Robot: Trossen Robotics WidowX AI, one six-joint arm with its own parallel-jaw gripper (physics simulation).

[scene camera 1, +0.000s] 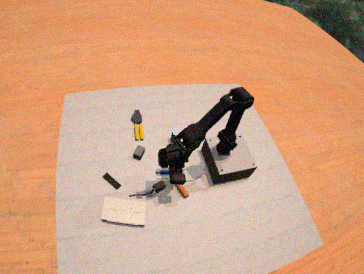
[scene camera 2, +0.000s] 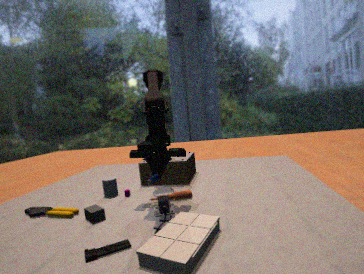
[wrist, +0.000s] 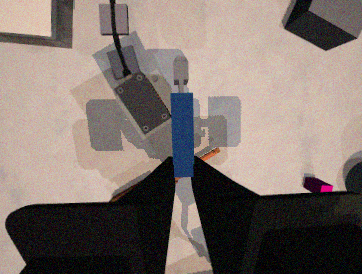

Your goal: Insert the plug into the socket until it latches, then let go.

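Where they show: gripper, between the fingertips: (scene camera 1: 169,173) (scene camera 2: 157,179) (wrist: 182,162); arm's base, origin of its link: (scene camera 1: 223,150).
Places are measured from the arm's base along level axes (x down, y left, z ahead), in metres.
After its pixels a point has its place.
Note:
The plug (scene camera 1: 162,171) {x -0.004, y 0.127, z 0.307 m} (scene camera 2: 154,178) {x 0.001, y 0.132, z 0.304 m} (wrist: 182,132) {x -0.004, y 0.126, z 0.296 m} has a long blue body and a grey tip. My gripper (scene camera 1: 172,173) {x 0.014, y 0.125, z 0.273 m} (scene camera 2: 157,173) {x 0.014, y 0.125, z 0.273 m} (wrist: 182,162) {x 0.014, y 0.125, z 0.273 m} is shut on its rear end; in the wrist view the tip points up the picture. The socket (scene camera 1: 159,186) {x 0.060, y 0.170, z 0.316 m} (scene camera 2: 163,202) {x 0.065, y 0.173, z 0.336 m} (wrist: 142,104) {x 0.060, y 0.161, z 0.314 m} is a dark box with screws on a pale plate, with a black cable (wrist: 115,42) {x 0.099, y 0.196, z 0.383 m} leading away. In the wrist view it lies just left of the plug, turned at an angle to it. The plug is above the mat, apart from the socket. The socket's opening cannot be made out.
An orange screwdriver (scene camera 1: 183,191) {x 0.078, y 0.187, z 0.204 m} (scene camera 2: 181,195) {x 0.087, y 0.181, z 0.218 m} (wrist: 210,155) {x 0.088, y 0.089, z 0.257 m} lies beside the socket. A white-topped box (scene camera 1: 124,210) {x 0.070, y 0.290, z 0.474 m} (scene camera 2: 179,234) {x 0.071, y 0.288, z 0.487 m}, a black bar (scene camera 1: 112,180) {x 0.092, y 0.132, z 0.538 m} (scene camera 2: 107,250) {x 0.096, y 0.136, z 0.548 m}, a grey block (scene camera 1: 139,152) {x 0.070, y -0.021, z 0.410 m} (scene camera 2: 95,214) {x 0.077, y -0.008, z 0.432 m}, yellow-handled pliers (scene camera 1: 138,131) {x 0.085, y -0.169, z 0.425 m} (scene camera 2: 62,212) {x 0.086, y -0.153, z 0.433 m}, a grey cylinder (scene camera 2: 110,188) {x 0.067, y -0.115, z 0.235 m} and a magenta piece (scene camera 2: 127,193) {x 0.090, y -0.049, z 0.218 m} stand around.

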